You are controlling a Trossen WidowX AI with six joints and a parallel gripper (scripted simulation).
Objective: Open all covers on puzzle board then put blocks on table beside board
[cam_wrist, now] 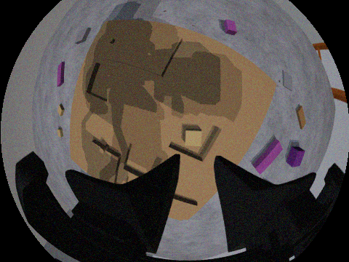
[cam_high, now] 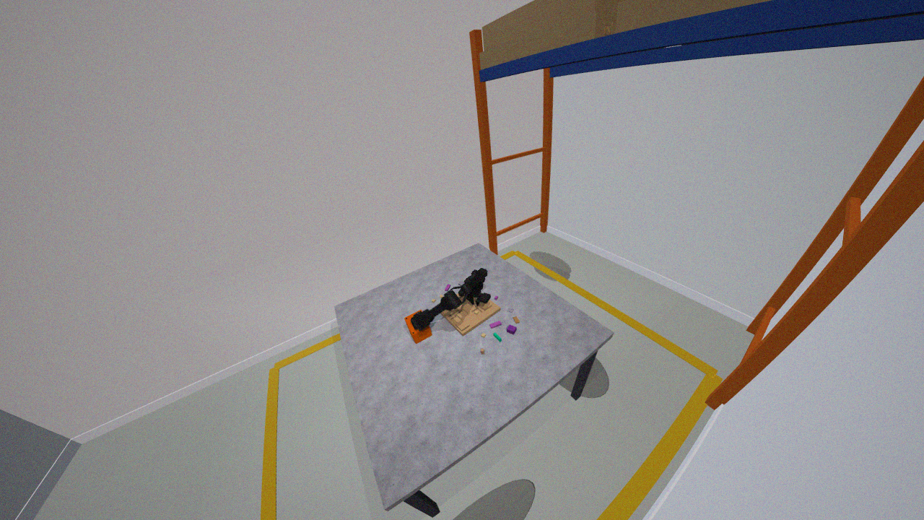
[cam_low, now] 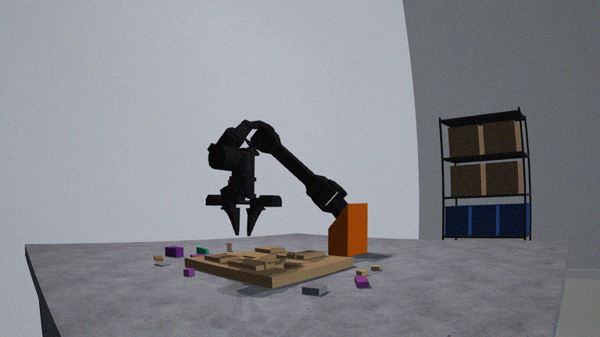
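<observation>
Now: gripper tip 60 mm above the tan puzzle board, 50 mm to the right of it and 30 mm past it.
</observation>
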